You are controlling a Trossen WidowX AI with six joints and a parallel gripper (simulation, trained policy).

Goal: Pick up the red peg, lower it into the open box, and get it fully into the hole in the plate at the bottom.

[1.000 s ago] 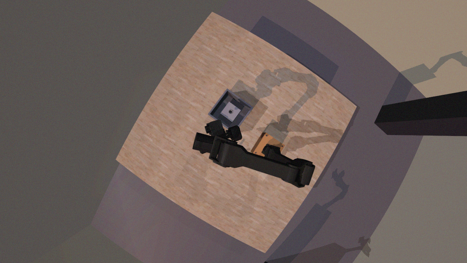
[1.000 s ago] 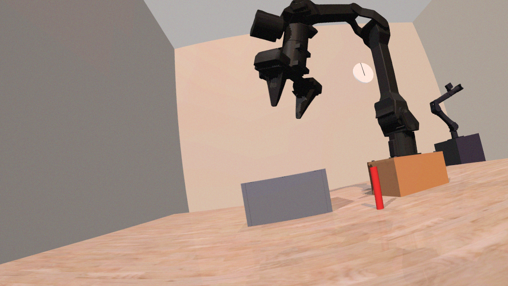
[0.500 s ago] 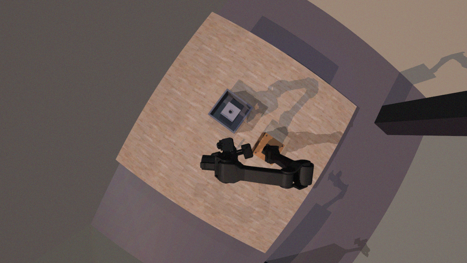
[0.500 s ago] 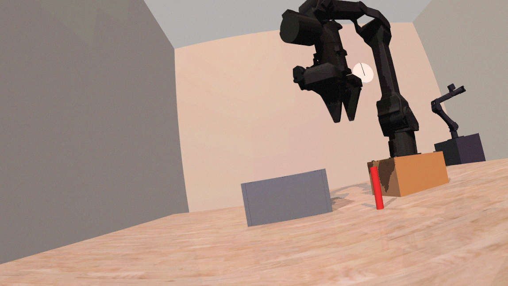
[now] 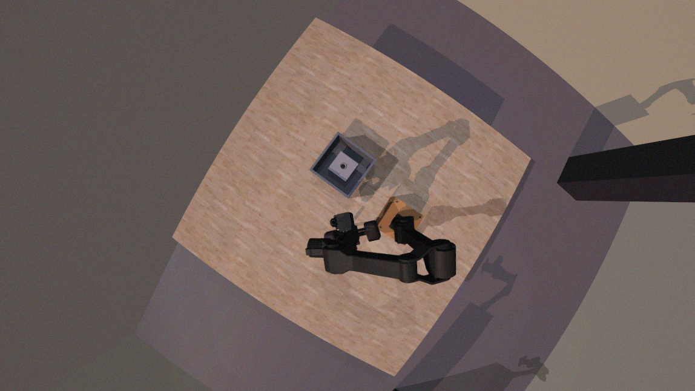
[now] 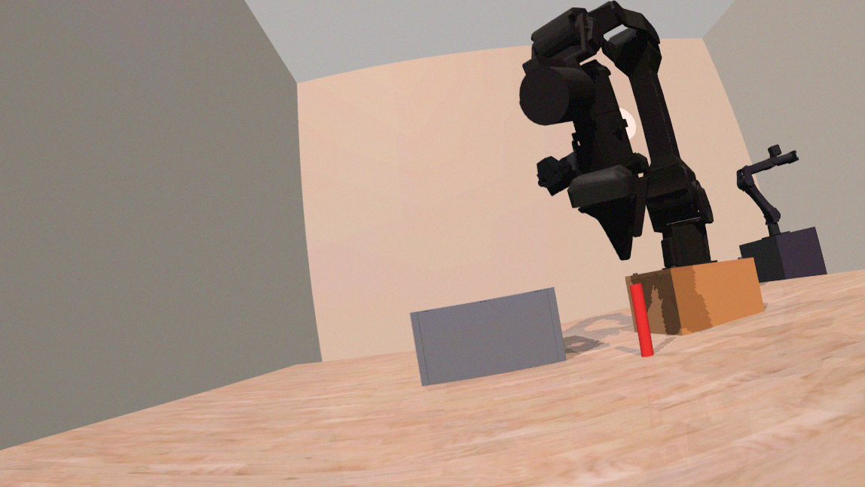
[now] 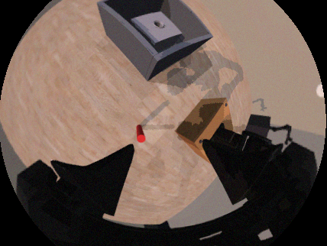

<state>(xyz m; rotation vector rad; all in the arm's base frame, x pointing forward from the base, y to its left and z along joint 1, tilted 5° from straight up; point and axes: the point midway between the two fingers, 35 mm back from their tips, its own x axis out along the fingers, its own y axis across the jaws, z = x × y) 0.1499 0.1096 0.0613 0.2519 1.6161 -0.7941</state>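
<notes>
My gripper tip is 80 mm above the red peg, 20 mm to the right of it and 20 mm short of it. From my gripper tip the other things lie so: grey box 180 mm ahead, 170 mm to the right, 100 mm below; light grey plate 180 mm ahead, 170 mm to the right, 80 mm below.
</notes>
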